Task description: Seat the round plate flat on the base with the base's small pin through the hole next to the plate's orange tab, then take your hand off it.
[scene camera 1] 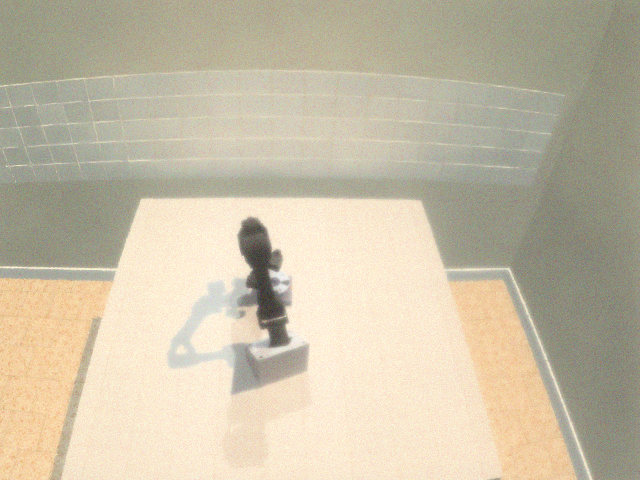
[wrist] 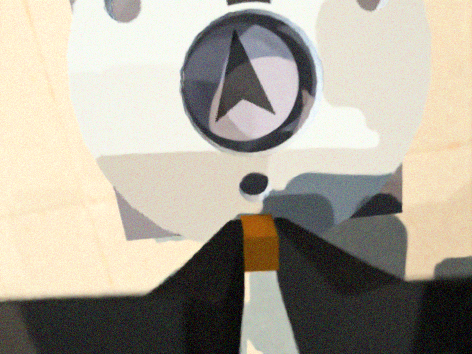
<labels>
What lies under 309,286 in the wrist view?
The gripper.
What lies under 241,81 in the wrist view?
A round boss.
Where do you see a round plate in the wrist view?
373,71
</labels>
